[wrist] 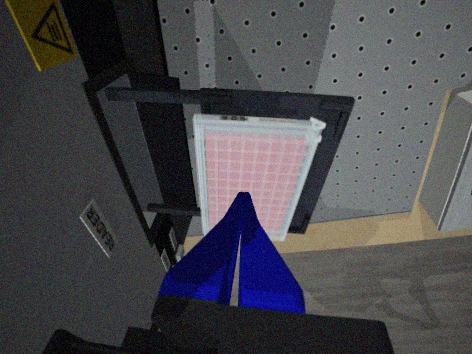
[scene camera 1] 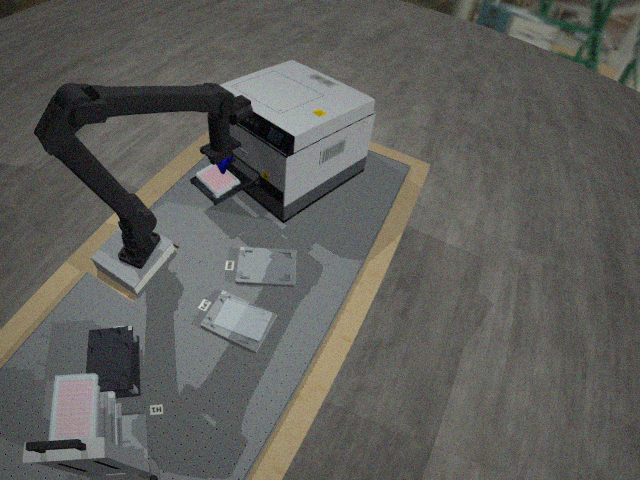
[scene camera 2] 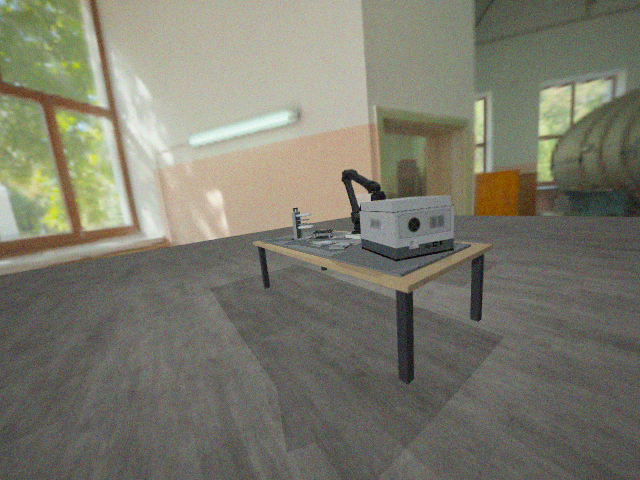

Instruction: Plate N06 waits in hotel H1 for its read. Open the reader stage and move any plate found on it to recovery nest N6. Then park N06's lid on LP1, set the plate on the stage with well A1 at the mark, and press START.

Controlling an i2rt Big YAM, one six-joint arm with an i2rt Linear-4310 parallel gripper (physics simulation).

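Places are measured from the arm's base along level axes (x ahead, y left, z up), in metres.
Pixels of known places: gripper, between the fingertips: (wrist: pixel 243 198) (scene camera 1: pixel 222 173); arm's base, origin of its link: (scene camera 1: pixel 139 248) (scene camera 2: pixel 359 232).
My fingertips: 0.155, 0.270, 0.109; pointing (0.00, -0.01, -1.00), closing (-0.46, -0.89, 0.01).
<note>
For each thing: its middle in the pictures, then the offset to it from my fingertips, as dx, dy, dz. "pt": a spot on its surface instead.
- pink-welled plate, middle of its body: (wrist: pixel 249 191) (scene camera 1: pixel 217 178) -0.026, +0.009, -0.034
- dark reader stage, middle of its body: (wrist: pixel 223 172) (scene camera 1: pixel 225 178) -0.009, +0.027, -0.047
- reader, middle of its body: (scene camera 1: pixel 289 131) (scene camera 2: pixel 402 224) +0.115, +0.267, +0.009
- clear lid, middle of its body: (scene camera 1: pixel 242 319) +0.213, -0.354, -0.129
- dark nest, middle of its body: (scene camera 1: pixel 112 361) (scene camera 2: pixel 323 233) -0.038, -0.600, -0.109
- hotel, middle of its body: (scene camera 1: pixel 91 438) (scene camera 2: pixel 300 223) +0.069, -0.783, +0.001
- second pink plate, middle of its body: (scene camera 1: pixel 73 407) +0.048, -0.748, +0.082
- H1 label, a spot on its surface: (scene camera 1: pixel 156 409) pt +0.107, -0.653, -0.147
A pink-welled plate (scene camera 1: pixel 218 179) (wrist: pixel 255 160) sits flat on the dark reader stage (scene camera 1: pixel 207 196) (wrist: pixel 332 125), which stands out from the reader (scene camera 1: pixel 330 124) (scene camera 2: pixel 395 206). Its end label is too dark to read; a small white corner piece shows at its upper right in the wrist view. My gripper (scene camera 1: pixel 223 171) (wrist: pixel 243 198) is shut and empty, its blue fingertips together above the plate. A clear lid (scene camera 1: pixel 245 320) lies on a pale nest (scene camera 1: pixel 211 325) whose small label resembles LP1. The START button cannot be made out.
Another pale nest (scene camera 1: pixel 266 266) lies nearer the reader. A dark nest (scene camera 1: pixel 112 356) lies beside the hotel (scene camera 1: pixel 95 448) (scene camera 2: pixel 296 227), where a second pink plate (scene camera 1: pixel 75 405) stands high. The H1 label (scene camera 1: pixel 156 409) is nearby. The reader's front wall is close beside the gripper.
</note>
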